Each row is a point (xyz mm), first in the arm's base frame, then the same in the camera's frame.
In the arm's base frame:
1: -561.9 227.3 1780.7
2: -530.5 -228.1 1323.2
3: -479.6 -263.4 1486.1
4: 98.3 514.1 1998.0
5: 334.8 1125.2 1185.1
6: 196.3 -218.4 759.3
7: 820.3 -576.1 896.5
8: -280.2 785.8 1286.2
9: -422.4 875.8 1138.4
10: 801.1 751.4 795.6
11: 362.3 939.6 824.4
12: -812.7 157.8 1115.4
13: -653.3 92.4 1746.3
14: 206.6 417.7 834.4
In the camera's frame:
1: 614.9 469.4 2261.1
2: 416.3 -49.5 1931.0
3: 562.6 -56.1 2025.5
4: 1215.6 822.5 1978.6
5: 798.9 1311.0 1155.3
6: 616.6 -88.2 1034.0
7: 1231.0 -385.2 768.5
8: 440.3 958.3 1655.9
9: 225.9 1016.2 1626.9
10: 964.1 907.1 591.0
11: 619.8 1073.1 878.5
12: 15.0 283.1 1920.9
13: 542.6 326.0 2305.0
14: 581.2 551.4 1030.5

